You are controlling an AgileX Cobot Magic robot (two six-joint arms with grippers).
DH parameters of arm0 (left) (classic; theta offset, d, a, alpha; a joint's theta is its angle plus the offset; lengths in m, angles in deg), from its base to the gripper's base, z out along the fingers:
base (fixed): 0 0 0 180
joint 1: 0 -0.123 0 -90
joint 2: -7.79 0 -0.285 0
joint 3: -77.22 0 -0.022 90
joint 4: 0 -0.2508 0 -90
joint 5: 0 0 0.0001 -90
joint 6: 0 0.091 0 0
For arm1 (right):
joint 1: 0 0.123 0 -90
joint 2: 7.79 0 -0.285 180
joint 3: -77.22 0 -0.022 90
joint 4: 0 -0.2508 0 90
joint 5: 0 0 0.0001 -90
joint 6: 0 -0.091 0 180
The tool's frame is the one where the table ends.
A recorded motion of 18 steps. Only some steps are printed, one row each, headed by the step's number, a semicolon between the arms.
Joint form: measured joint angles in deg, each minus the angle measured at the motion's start. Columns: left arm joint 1, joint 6, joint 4, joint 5, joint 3, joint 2; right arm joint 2, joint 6, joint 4, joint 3, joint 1, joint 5.
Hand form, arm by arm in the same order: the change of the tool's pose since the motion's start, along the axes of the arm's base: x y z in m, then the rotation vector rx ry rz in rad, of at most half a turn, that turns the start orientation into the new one. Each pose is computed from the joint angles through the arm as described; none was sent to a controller.
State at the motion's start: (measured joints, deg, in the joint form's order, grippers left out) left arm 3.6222 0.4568 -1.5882 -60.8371 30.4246 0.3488; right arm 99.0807 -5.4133 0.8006 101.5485 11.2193 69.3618
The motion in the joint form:
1: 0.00 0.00 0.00 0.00 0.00 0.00; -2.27 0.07 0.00 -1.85 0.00 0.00
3: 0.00 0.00 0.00 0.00 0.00 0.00; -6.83 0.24 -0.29 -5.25 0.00 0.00
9: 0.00 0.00 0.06 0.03 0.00 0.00; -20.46 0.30 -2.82 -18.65 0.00 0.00
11: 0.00 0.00 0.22 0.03 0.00 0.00; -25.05 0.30 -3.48 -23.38 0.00 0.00
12: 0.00 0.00 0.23 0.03 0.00 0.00; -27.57 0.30 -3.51 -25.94 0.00 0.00
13: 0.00 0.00 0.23 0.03 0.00 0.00; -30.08 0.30 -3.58 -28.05 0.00 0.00
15: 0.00 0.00 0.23 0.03 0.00 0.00; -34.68 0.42 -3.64 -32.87 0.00 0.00
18: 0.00 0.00 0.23 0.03 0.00 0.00; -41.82 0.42 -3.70 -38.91 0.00 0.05
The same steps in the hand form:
1: 0.0000 0.0000 0.0000 0.0000 0.0000 0.0000; -0.0105 -0.0021 0.0052 0.0009 -0.0073 0.0011
3: 0.0000 0.0000 0.0000 0.0000 0.0000 0.0000; -0.0319 -0.0059 0.0159 0.0083 -0.0264 0.0044
9: 0.0000 -0.0001 0.0000 -0.0009 -0.0005 -0.0006; -0.0988 -0.0153 0.0209 0.0514 -0.0221 0.0117
11: 0.0000 -0.0003 0.0000 -0.0031 -0.0003 -0.0023; -0.1213 -0.0188 0.0179 0.0622 -0.0175 0.0133
12: 0.0000 -0.0003 0.0000 -0.0033 -0.0003 -0.0024; -0.1334 -0.0212 0.0156 0.0625 -0.0167 0.0134
13: 0.0000 -0.0003 0.0000 -0.0033 -0.0003 -0.0024; -0.1453 -0.0234 0.0151 0.0650 -0.0233 0.0138
15: 0.0000 -0.0003 0.0000 -0.0033 -0.0003 -0.0024; -0.1670 -0.0276 0.0078 0.0643 -0.0196 0.0157
18: 0.0000 -0.0003 0.0000 -0.0033 -0.0003 -0.0024; -0.1993 -0.0339 0.0004 0.0688 -0.0374 0.0164

